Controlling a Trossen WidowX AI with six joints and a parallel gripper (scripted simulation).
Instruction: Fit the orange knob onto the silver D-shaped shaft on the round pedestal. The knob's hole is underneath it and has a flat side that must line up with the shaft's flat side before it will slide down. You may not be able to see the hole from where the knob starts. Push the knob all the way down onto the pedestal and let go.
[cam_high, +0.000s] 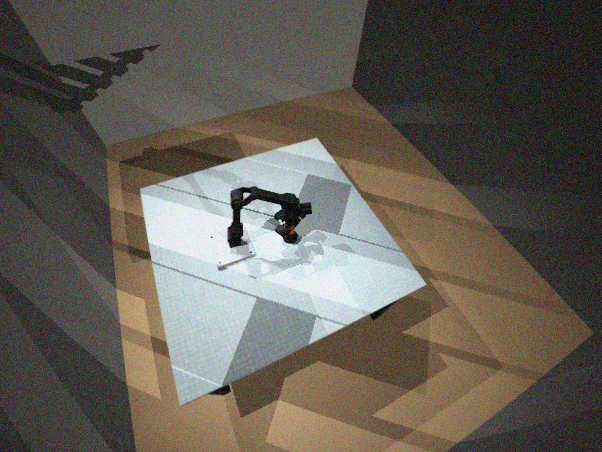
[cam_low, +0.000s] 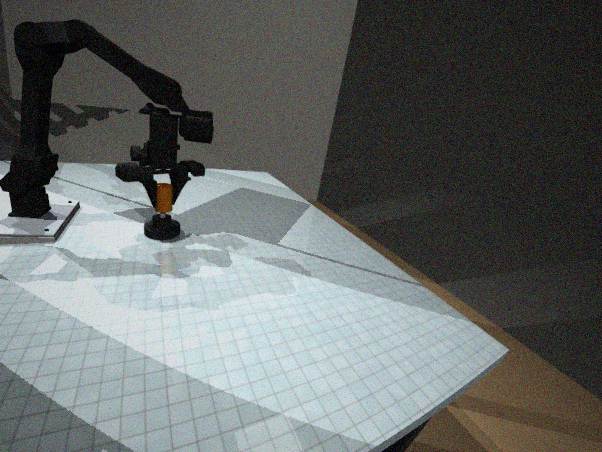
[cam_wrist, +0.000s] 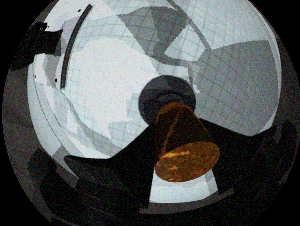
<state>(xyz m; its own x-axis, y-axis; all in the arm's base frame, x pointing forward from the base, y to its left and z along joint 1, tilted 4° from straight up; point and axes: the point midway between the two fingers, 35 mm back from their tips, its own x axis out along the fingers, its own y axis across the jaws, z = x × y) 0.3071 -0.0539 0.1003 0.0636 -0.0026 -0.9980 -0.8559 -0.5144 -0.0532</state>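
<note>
The dark round pedestal is 40 mm below my gripper tip. Round my gripper tip: orange knob 30 mm above.
</note>
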